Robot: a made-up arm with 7 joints. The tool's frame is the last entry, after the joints. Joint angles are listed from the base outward.
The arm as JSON. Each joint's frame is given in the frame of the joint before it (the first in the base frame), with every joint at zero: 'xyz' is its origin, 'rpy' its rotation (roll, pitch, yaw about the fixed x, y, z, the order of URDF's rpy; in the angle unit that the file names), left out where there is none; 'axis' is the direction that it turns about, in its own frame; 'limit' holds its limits. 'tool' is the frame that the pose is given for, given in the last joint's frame.
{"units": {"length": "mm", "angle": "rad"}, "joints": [
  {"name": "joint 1", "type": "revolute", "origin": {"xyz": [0.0, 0.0, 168.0]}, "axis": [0.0, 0.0, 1.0], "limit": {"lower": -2.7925, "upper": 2.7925}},
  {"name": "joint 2", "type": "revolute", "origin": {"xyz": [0.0, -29.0, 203.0]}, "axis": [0.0, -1.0, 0.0], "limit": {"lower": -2.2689, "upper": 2.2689}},
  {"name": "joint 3", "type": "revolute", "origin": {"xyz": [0.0, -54.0, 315.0]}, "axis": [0.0, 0.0, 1.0], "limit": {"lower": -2.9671, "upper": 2.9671}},
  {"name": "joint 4", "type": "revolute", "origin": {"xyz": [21.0, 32.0, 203.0]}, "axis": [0.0, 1.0, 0.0], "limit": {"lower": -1.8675, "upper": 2.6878}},
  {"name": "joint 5", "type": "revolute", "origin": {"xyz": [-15.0, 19.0, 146.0]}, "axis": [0.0, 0.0, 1.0], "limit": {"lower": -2.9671, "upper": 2.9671}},
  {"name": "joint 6", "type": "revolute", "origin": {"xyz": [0.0, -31.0, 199.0]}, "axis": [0.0, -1.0, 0.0], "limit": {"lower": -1.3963, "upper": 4.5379}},
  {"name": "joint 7", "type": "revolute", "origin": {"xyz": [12.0, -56.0, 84.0]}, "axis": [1.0, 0.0, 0.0], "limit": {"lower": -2.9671, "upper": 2.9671}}
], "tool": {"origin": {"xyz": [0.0, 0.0, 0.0], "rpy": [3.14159, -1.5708, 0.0]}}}
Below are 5 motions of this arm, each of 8 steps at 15 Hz.
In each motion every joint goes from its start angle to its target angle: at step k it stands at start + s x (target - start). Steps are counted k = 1, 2, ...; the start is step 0. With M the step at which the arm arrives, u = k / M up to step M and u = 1 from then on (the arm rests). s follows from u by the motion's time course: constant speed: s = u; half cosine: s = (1 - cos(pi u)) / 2; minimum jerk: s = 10 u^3 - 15 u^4 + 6 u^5.
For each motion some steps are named. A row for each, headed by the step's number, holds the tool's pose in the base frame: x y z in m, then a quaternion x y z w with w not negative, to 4 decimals.
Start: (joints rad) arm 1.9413 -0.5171 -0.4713 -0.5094 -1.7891 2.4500 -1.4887
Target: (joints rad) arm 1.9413 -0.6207 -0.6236 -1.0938 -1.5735 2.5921 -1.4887
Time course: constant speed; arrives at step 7
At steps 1, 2, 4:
1: -0.2115 0.1844 1.0440 -0.3874 -0.3664 0.5241 0.6640
2: -0.2145 0.1712 1.0266 -0.3743 -0.4019 0.5134 0.6594
4: -0.2192 0.1475 0.9867 -0.3493 -0.4739 0.4872 0.6450

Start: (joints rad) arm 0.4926 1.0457 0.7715 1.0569 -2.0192 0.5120 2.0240
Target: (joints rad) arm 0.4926 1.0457 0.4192 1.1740 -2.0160 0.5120 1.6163
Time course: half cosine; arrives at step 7
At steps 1, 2, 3, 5, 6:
1: -0.6423 -0.0687 0.9226 0.0634 0.2093 -0.8701 0.4417
2: -0.6268 -0.0675 0.9365 0.0540 0.2276 -0.8870 0.3982
3: -0.6035 -0.0675 0.9560 0.0381 0.2533 -0.9070 0.3343
5: -0.5518 -0.0747 0.9946 -0.0042 0.3040 -0.9321 0.1969
6: -0.5341 -0.0791 1.0062 -0.0205 0.3192 -0.9353 0.1516

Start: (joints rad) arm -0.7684 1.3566 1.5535 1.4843 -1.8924 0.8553 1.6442
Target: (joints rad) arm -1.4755 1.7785 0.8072 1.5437 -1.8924 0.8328 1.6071
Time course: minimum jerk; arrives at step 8
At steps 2, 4, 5, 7, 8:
2: -0.1633 0.7081 0.3888 0.0855 0.3601 0.8580 0.3562
4: 0.0550 0.7160 0.4143 0.0000 0.2615 0.7936 0.5494
5: 0.1554 0.6976 0.4300 -0.0621 0.2143 0.7378 0.6371
7: 0.2494 0.6675 0.4433 -0.1427 0.1704 0.6622 0.7156
8: 0.2545 0.6655 0.4439 -0.1479 0.1681 0.6572 0.7197

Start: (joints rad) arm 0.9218 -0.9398 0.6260 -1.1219 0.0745 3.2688 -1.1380
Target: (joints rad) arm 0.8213 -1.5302 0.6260 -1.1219 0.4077 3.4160 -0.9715
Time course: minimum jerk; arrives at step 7
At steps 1, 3, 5, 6, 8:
1: 0.4438 0.1876 0.8580 -0.1238 -0.8217 0.5417 0.1267
3: 0.5112 0.2551 0.7652 -0.1126 -0.7965 0.5798 0.1293
5: 0.5882 0.3166 0.6007 -0.0877 -0.7629 0.6236 0.1462
6: 0.6028 0.3252 0.5551 -0.0804 -0.7549 0.6326 0.1530
8: 0.6053 0.3266 0.5463 -0.0789 -0.7534 0.6343 0.1544

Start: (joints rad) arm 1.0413 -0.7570 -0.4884 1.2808 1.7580 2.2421 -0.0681
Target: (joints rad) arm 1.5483 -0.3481 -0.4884 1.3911 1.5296 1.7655 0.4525
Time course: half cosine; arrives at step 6
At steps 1, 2, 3, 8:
1: 0.4877 0.3814 0.5649 -0.6252 0.4534 -0.5394 0.3356
2: 0.4524 0.4064 0.6036 -0.6342 0.4334 -0.4825 0.4209
3: 0.4017 0.4326 0.6543 -0.6446 0.4025 -0.3880 0.5215
8: 0.2990 0.4572 0.7469 -0.6596 0.3295 -0.1572 0.6570

